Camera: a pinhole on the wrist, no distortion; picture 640 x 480 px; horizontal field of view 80.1 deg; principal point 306.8 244.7 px. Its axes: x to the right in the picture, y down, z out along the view. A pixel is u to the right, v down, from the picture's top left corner.
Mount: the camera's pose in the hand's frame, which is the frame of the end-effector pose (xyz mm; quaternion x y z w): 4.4 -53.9 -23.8 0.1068 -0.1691 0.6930 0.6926
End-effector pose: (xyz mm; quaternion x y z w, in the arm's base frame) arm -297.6 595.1 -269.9 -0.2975 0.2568 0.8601 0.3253
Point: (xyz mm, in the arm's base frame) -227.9 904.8 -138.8
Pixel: 256 224
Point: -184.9 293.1 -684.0
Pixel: behind the camera
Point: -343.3 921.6 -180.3
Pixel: 329 96
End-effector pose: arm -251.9 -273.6 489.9 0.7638 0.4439 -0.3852 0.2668
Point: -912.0 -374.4 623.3
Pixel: outside the picture
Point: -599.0 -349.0 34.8
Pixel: 262 37
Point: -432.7 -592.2 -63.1
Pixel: 472 42
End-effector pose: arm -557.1 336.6 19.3 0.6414 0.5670 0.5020 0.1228
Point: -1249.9 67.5 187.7
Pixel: behind the camera
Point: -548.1 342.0 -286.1
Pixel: 175 464
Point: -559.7 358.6 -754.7
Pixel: 99 459
